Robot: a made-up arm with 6 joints.
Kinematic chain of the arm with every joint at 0, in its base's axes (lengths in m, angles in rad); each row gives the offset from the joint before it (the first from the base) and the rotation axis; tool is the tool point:
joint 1: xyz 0 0 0.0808 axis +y
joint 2: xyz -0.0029 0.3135 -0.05 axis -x
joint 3: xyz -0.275 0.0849 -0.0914 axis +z
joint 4: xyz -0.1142 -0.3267 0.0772 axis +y
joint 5: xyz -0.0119 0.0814 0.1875 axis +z
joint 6: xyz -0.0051 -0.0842 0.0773 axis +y
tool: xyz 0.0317 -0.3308 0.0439
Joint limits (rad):
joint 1: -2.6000..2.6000
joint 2: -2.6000..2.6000
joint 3: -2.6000..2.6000
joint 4: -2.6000..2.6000
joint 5: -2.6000..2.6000
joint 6: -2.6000..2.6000
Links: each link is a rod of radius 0.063 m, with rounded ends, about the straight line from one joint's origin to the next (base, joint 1, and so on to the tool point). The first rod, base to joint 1, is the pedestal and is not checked.
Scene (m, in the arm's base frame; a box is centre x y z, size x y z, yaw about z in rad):
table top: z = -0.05
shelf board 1: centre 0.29 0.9 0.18 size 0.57 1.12 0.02 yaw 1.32
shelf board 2: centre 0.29 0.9 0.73 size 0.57 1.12 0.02 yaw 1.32
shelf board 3: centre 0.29 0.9 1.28 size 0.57 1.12 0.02 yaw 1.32
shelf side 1: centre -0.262 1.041 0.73 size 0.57 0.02 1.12 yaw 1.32
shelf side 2: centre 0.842 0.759 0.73 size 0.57 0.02 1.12 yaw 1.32
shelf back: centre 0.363 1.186 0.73 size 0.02 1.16 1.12 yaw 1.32
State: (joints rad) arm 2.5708 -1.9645 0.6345 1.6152 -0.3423 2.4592
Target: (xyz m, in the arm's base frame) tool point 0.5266 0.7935 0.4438
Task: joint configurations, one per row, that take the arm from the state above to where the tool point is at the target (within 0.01 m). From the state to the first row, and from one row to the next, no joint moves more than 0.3 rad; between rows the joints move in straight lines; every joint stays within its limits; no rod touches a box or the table.
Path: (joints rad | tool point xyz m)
1: 2.5766 -2.0916 0.3698 1.6643 -0.1735 2.4427 | -0.3130 0.5123 0.4718
2: 2.5825 -2.2187 0.1050 1.7133 -0.0048 2.4262 | -0.1589 0.6765 0.5472
3: 2.5883 -2.3458 -0.1597 1.7624 0.1640 2.4097 | 0.0545 0.7939 0.5652
4: 2.5942 -2.4729 -0.4245 1.8115 0.3327 2.3931 | 0.2958 0.8374 0.5268
5: 2.6000 -2.6000 -0.6892 1.8606 0.5015 2.3766 | 0.5266 0.7935 0.4438

